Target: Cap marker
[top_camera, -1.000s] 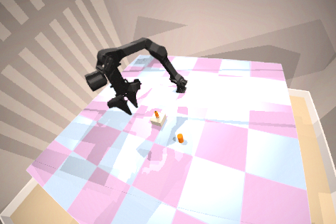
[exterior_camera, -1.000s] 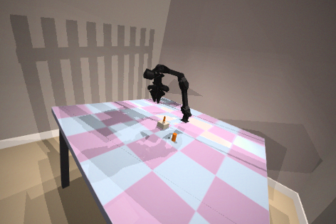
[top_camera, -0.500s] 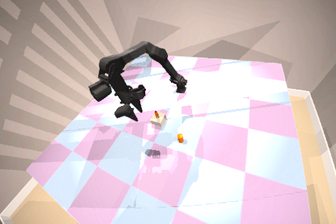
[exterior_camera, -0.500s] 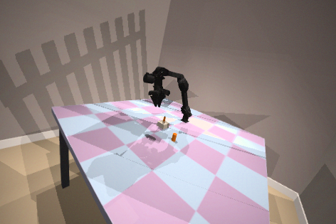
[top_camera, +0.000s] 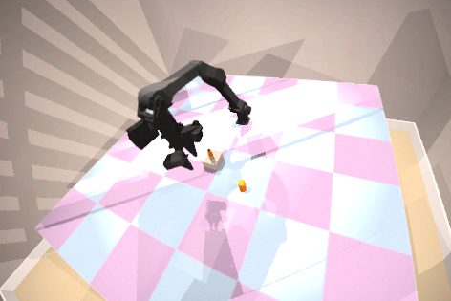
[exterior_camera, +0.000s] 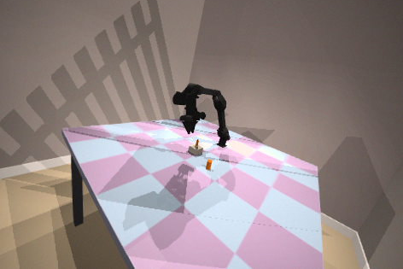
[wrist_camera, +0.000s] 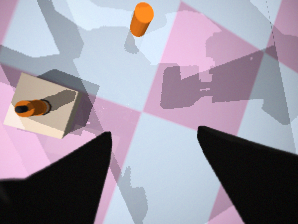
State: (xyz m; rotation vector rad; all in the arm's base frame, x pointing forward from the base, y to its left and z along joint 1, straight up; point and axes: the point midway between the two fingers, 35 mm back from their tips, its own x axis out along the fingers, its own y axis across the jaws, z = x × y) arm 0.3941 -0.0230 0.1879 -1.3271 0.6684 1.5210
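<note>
My gripper tip is 3 cm past the orange cap, 14 cm to the right of it and 13 cm above it. From my gripper tip the other things lie so: holder block (11 cm behind, 2 cm to the right, 14 cm below).
</note>
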